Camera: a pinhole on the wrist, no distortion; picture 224 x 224 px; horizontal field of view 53.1 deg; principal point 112.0 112.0 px. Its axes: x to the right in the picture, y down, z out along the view. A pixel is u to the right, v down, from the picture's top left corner.
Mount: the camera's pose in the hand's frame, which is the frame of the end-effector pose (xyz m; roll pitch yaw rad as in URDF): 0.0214 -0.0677 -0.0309 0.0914 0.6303 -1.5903
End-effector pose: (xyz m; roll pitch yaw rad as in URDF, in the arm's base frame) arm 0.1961 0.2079 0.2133 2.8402 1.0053 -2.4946
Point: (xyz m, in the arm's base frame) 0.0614 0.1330 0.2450
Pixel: behind the camera
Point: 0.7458 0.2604 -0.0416
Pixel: 123.3 113.0
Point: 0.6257 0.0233 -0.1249
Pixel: 204.3 205.9
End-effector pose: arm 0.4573 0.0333 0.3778 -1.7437 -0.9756 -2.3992
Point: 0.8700 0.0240 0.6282
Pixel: 193.1 146.9
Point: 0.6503 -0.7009 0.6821
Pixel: outside the picture
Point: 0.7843 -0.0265 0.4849
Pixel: 121.3 104.1
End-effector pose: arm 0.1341 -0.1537 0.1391 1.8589 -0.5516 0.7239
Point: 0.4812 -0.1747 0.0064
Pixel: 23.8 219.3
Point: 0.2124 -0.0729 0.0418
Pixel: 161.1 194.2
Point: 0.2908 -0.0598 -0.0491
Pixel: 172.1 172.7
